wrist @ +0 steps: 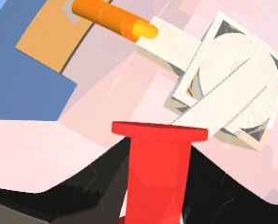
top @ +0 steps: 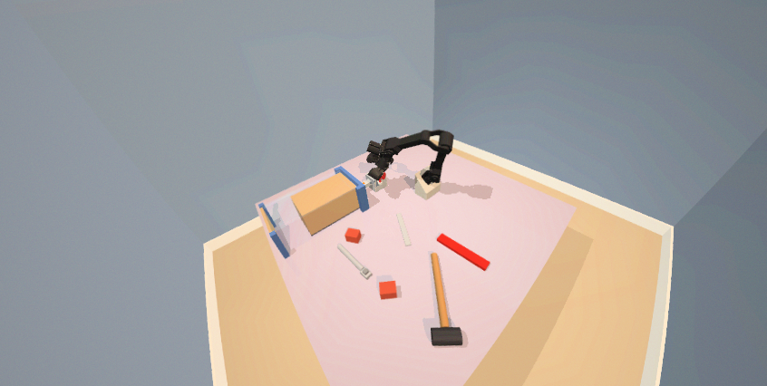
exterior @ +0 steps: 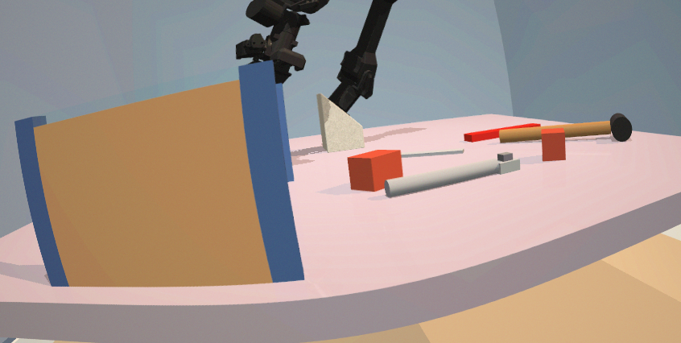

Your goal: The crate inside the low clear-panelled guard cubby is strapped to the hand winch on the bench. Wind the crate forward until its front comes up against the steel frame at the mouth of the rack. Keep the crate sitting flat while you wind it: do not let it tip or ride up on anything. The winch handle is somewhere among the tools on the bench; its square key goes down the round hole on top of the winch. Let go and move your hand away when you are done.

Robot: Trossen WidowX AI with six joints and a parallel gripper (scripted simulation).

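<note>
My gripper tip is now 2 cm past the pale crank arm, 2 cm to the left of it and 3 cm above it. From my gripper tip the other things lie so: red knob: 1 cm behind, 2 cm to the left; pale winch: 7 cm behind, 8 cm to the right, 10 cm below; blue frame: 11 cm ahead, 9 cm to the right, 3 cm below.
</note>
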